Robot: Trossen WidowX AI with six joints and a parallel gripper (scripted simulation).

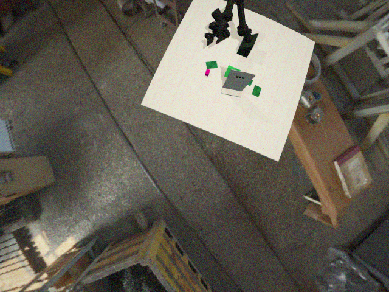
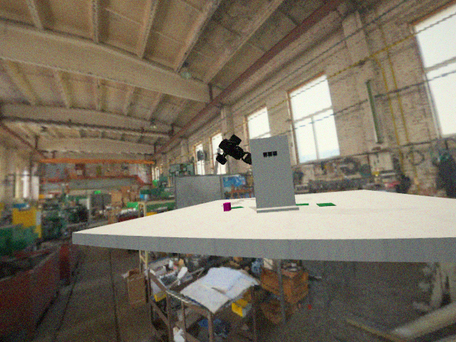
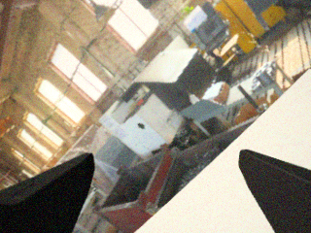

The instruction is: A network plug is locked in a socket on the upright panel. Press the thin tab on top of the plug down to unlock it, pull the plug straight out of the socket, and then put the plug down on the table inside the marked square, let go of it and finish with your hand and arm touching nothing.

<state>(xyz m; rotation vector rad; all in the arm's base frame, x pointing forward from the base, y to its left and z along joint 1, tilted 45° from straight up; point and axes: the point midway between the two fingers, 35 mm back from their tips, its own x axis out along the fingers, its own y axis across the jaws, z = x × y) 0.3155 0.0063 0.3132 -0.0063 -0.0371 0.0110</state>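
The purple plug lies 6 cm ahead of my gripper tip, 26 cm to the left of it and 9 cm below it. Also, from my gripper tip: grey panel (8 cm ahead, 27 cm to the left, 19 cm below); then bright green square (7 cm behind, 21 cm to the left, 34 cm below).
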